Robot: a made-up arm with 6 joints. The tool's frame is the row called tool.
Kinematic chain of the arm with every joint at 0, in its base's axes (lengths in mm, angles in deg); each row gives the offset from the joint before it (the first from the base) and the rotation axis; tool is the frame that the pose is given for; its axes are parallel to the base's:
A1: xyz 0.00 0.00 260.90 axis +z
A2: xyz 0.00 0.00 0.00 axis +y
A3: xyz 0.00 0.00 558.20 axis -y
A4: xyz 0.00 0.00 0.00 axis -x
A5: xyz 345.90 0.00 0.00 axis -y
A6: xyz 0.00 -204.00 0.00 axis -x
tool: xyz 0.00 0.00 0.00
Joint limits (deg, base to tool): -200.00..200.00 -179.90..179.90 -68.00..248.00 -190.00..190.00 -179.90..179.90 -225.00..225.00
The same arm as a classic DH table. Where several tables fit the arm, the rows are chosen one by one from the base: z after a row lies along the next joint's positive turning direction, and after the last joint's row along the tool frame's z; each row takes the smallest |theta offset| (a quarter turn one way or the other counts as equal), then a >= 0, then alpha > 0; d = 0 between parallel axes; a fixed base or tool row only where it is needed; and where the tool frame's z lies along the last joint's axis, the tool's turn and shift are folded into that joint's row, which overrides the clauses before.
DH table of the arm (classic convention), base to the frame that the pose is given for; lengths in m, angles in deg. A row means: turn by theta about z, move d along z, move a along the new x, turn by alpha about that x. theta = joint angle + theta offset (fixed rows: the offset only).
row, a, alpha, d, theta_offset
A1, 0, -90, 0.2609, 0
A2, 0.5582, 180, 0, -90
A3, 0, -90, 0, 0
A4, 0, 90, -0.3459, 0
A5, 0, -90, 0.204, 0
A6, 0, 90, 0, 90
tool (fixed), 0, 0, 0, -90
Joint limits (deg, base to tool): -200..200 -179.9..179.9 -68..248 -190..190 -179.9..179.9 -225..225

